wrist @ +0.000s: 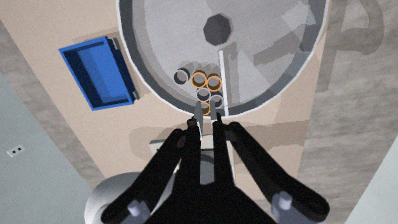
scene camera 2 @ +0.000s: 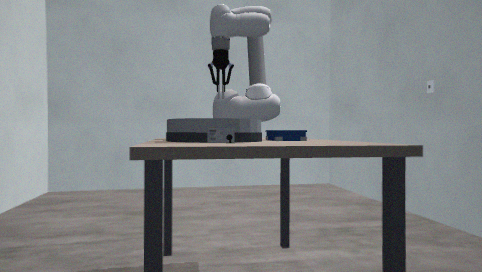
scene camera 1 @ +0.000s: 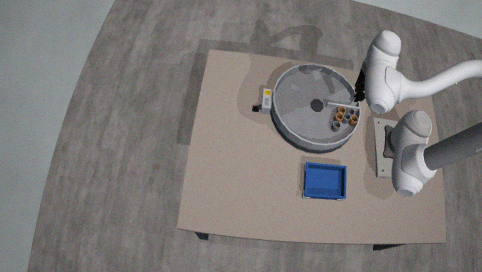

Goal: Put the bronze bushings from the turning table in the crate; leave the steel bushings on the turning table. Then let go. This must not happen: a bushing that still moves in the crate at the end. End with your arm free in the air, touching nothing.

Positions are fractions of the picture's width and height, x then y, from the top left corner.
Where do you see a grey turning table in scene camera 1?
At 0.64, 0.44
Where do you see a grey turning table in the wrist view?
0.65, 0.22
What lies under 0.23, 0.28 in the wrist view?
A blue crate.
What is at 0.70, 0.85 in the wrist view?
My gripper.
